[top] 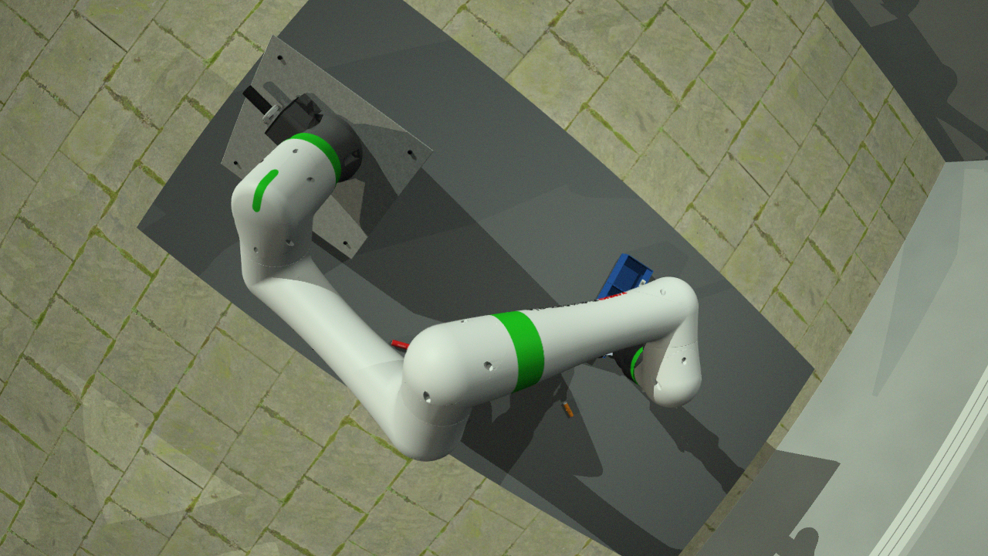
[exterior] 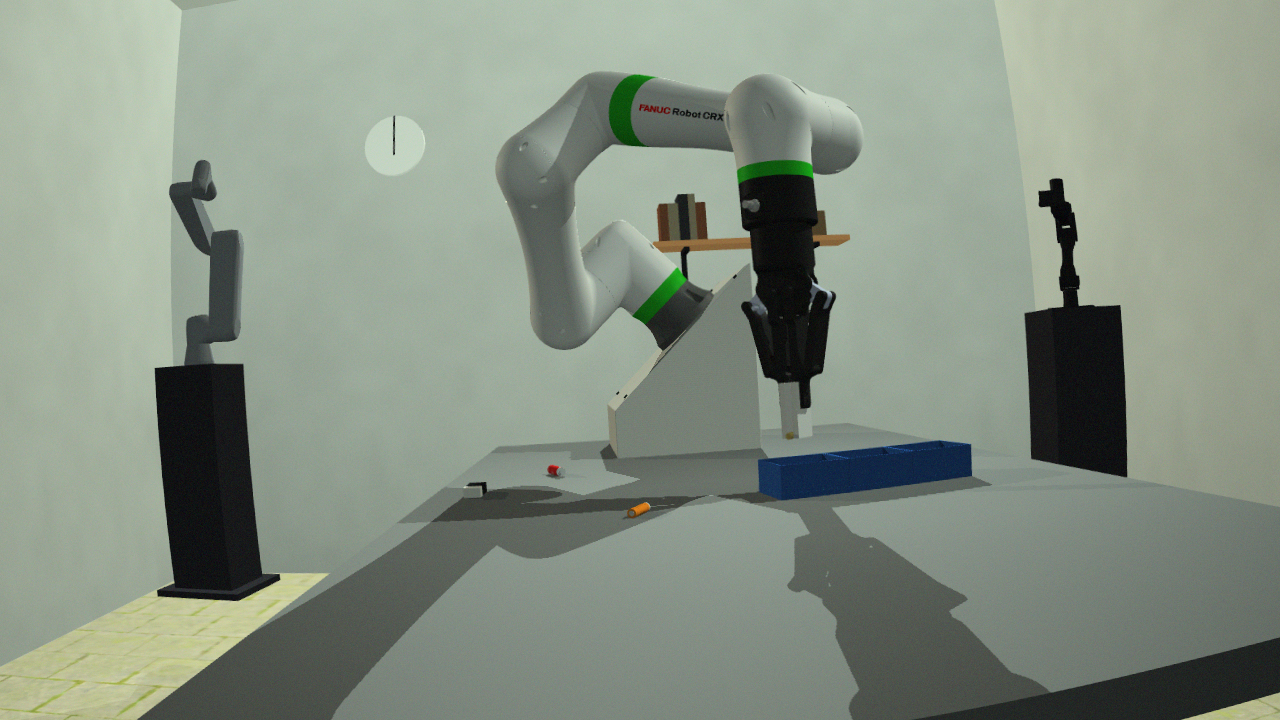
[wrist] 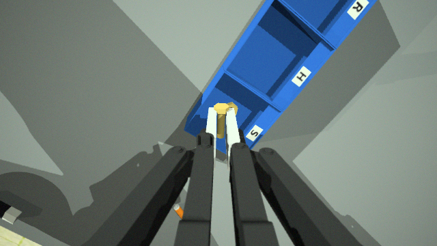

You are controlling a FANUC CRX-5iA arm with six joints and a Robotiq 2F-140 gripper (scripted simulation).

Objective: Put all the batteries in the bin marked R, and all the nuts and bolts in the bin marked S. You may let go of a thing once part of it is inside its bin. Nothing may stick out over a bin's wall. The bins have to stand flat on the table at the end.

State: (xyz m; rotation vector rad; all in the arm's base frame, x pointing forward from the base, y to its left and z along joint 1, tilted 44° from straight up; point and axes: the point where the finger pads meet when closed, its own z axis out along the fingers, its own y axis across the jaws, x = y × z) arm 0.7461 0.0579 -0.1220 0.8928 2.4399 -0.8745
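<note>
The brass nut lies 90 mm below my hand and 20 mm ahead of it. Round my hand: orange battery 180 mm to the right, 110 mm ahead, 90 mm below; then yellow bolt 30 mm below; then blue three-compartment bin 80 mm to the left, 80 mm below.
</note>
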